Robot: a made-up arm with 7 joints.
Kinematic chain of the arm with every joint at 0, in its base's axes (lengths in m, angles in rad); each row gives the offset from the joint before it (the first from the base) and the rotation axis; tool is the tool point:
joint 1: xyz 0 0.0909 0 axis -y
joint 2: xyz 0 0.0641 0 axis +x
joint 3: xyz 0 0 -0.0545 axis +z
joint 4: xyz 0 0 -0.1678 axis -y
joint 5: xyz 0 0 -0.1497 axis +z
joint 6: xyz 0 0 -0.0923 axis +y
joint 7: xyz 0 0 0 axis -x
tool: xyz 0 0 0
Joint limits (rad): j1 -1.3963..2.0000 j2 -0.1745..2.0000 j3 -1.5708..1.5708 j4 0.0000..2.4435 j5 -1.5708..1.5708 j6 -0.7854..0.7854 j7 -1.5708..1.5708
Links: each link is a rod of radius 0.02 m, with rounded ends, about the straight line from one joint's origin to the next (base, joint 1, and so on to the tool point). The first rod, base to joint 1, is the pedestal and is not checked.
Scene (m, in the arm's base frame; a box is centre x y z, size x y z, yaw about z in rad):
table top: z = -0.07
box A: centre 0.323 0.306 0.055 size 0.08 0.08 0.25 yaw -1
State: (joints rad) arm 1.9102 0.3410 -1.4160 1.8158 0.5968 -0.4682 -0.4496
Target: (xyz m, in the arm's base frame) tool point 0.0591 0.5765 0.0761
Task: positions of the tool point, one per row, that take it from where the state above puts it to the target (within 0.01 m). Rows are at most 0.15 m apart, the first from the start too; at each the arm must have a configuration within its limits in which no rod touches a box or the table.
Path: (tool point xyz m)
1: 0.2428 0.0701 0.1733
2: 0.2463 0.1729 0.2229
3: 0.2121 0.2852 0.2514
4: 0.2060 0.3988 0.2149
5: 0.1537 0.5037 0.1542
6: 0.0591 0.5765 0.0761

